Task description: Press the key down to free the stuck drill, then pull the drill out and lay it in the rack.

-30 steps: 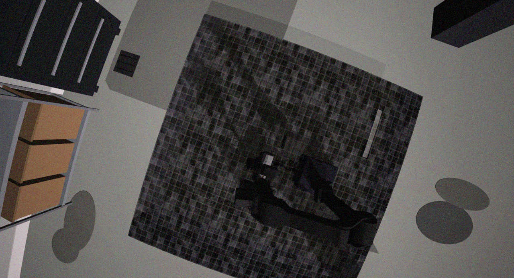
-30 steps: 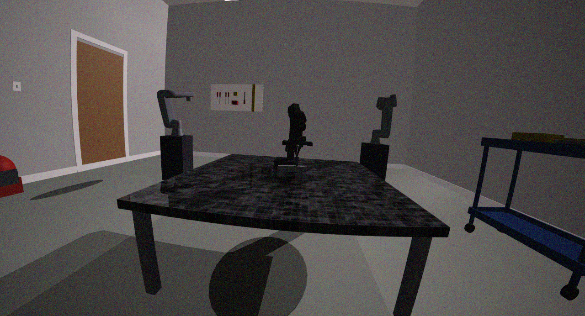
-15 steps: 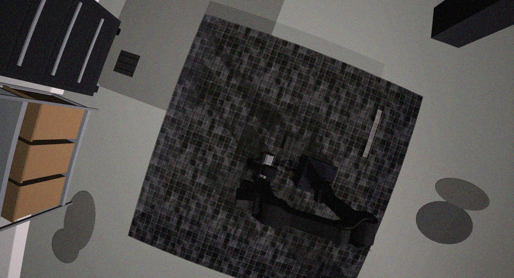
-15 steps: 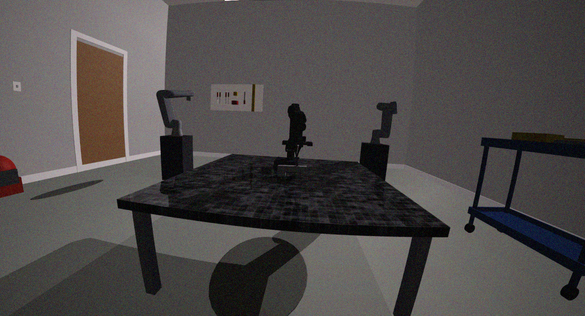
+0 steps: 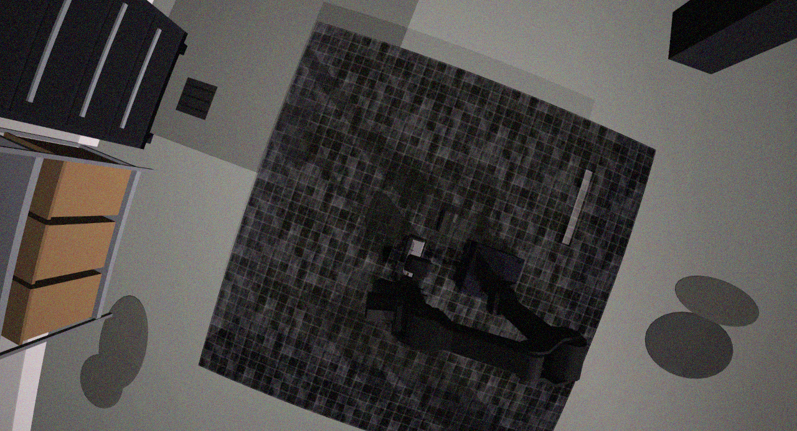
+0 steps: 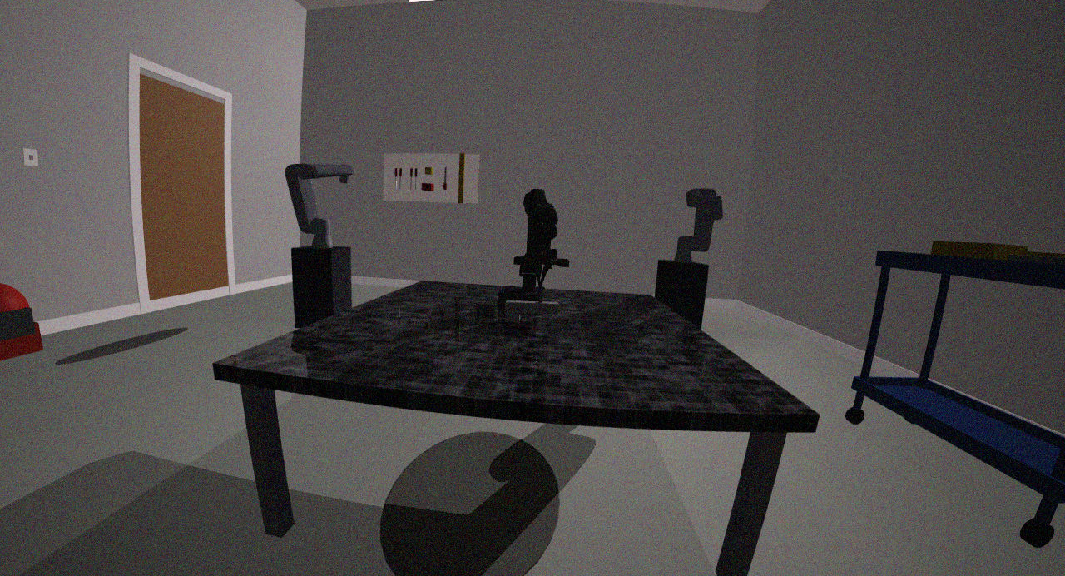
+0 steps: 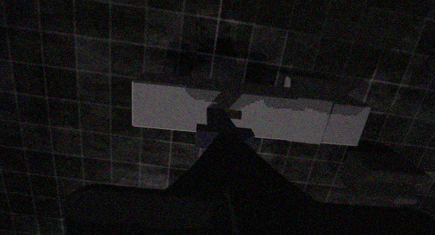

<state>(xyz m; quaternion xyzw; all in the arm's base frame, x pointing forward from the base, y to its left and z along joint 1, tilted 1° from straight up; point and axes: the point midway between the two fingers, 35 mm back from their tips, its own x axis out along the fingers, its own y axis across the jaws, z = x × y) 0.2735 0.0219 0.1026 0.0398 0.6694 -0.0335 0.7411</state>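
Now: the drill 80 mm below my gripper tip, 50 mm to the right of it and 10 mm behind it. Round my gripper tip: dark grey block 80 mm below, 30 mm to the right, 10 mm behind.
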